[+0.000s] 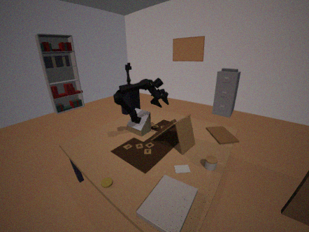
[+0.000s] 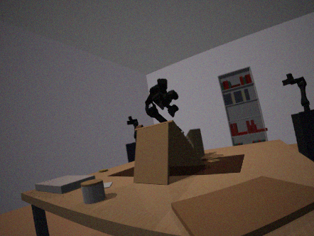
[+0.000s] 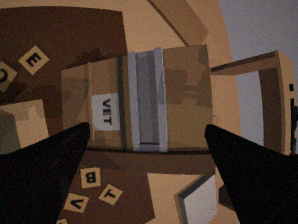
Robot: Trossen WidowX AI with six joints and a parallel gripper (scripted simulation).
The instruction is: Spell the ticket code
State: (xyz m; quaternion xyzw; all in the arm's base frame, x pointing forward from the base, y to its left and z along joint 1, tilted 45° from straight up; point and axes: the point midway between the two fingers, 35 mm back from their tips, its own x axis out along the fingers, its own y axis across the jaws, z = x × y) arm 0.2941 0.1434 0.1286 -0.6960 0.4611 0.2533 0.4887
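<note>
Right now my gripper tip is 2 cm past the tile marked t, 25 cm to the left of it and 31 cm above it. From my gripper tip the other things lie so: tile marked e 12 cm behind, 18 cm to the left, 31 cm below; dark mat 9 cm behind, 4 cm to the right, 32 cm below; white ticket 2 cm ahead, 1 cm to the left, 22 cm below.
</note>
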